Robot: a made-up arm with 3 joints. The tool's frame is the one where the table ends. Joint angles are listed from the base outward.
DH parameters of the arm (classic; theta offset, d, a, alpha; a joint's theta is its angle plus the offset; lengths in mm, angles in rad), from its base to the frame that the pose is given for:
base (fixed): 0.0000 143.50 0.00 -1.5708
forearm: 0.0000 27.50 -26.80 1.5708
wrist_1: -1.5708 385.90 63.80 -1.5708
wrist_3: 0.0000 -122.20 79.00 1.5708
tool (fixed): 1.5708 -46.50 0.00 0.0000
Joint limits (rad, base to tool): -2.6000..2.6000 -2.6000..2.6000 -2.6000..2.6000
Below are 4 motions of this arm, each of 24 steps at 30 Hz.
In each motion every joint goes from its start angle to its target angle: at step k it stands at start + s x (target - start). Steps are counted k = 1, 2, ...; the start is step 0. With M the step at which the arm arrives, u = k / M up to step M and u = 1 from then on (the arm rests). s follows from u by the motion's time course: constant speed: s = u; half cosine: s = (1 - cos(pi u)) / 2; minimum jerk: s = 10 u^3 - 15 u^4 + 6 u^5.
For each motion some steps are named. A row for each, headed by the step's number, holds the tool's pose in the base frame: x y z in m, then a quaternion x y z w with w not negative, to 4 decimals.
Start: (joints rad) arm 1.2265 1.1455 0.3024
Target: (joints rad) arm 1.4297 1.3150 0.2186
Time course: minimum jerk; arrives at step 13
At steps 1, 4, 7, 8, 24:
1: 0.3119 -0.1355 0.2156 0.4121 0.5450 0.3655 0.6321
4: 0.3167 -0.1340 0.1999 0.4199 0.5501 0.3725 0.6183
7: 0.3252 -0.1296 0.1621 0.4399 0.5596 0.3878 0.5856
8: 0.3272 -0.1279 0.1489 0.4472 0.5621 0.3927 0.5744
24: 0.3298 -0.1238 0.1208 0.4634 0.5661 0.4022 0.5505

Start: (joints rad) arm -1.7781 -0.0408 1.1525
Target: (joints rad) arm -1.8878 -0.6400 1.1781
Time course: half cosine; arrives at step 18
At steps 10, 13, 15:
10: -0.2413 0.0262 -0.0894 0.4565 -0.7167 0.3321 0.4094
13: -0.2357 0.0452 -0.0942 0.4939 -0.7326 0.2991 0.3604
15: -0.2333 0.0542 -0.0956 0.5111 -0.7386 0.2832 0.3362

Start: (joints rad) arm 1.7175 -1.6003 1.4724
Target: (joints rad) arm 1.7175 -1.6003 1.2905
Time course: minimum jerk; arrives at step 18
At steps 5, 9, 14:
5: 0.3059 0.1505 0.1494 -0.1055 0.0846 -0.7005 0.7007
9: 0.3046 0.1506 0.1553 -0.1287 0.1078 -0.6973 0.6968
14: 0.3034 0.1508 0.1623 -0.1554 0.1346 -0.6926 0.6914

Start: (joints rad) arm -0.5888 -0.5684 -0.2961
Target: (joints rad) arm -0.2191 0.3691 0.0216
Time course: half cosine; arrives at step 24
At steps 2, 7, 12, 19, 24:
2: -0.3765 -0.0385 0.3314 -0.0560 -0.2355 -0.2985 0.9232
7: -0.3485 -0.0669 0.3584 -0.0622 -0.2274 -0.2130 0.9482
12: -0.2879 -0.1080 0.4018 -0.0571 -0.1965 -0.0624 0.9768
19: -0.1891 -0.1434 0.4456 -0.0229 -0.1279 0.1339 0.9824
24: -0.1609 -0.1488 0.4537 -0.0095 -0.1055 0.1836 0.9773

